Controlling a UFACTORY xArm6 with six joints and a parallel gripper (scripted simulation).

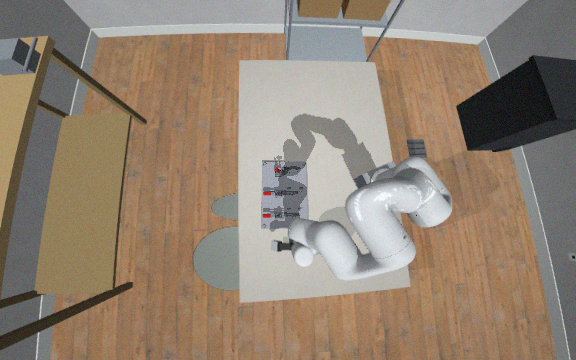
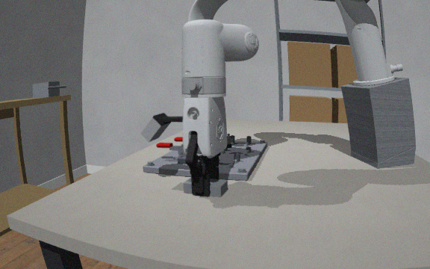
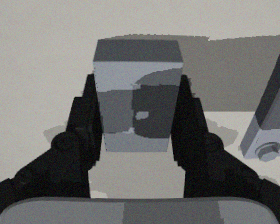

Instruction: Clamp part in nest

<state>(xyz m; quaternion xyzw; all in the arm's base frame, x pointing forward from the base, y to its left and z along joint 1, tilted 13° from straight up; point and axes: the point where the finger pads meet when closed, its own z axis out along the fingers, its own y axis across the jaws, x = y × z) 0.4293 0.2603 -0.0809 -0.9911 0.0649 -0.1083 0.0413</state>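
Right now the grey fixture plate is 26 cm to the right of my hand, 4 cm ahead of it and 1 cm below it. Round my hand: grey block part (1 cm below).
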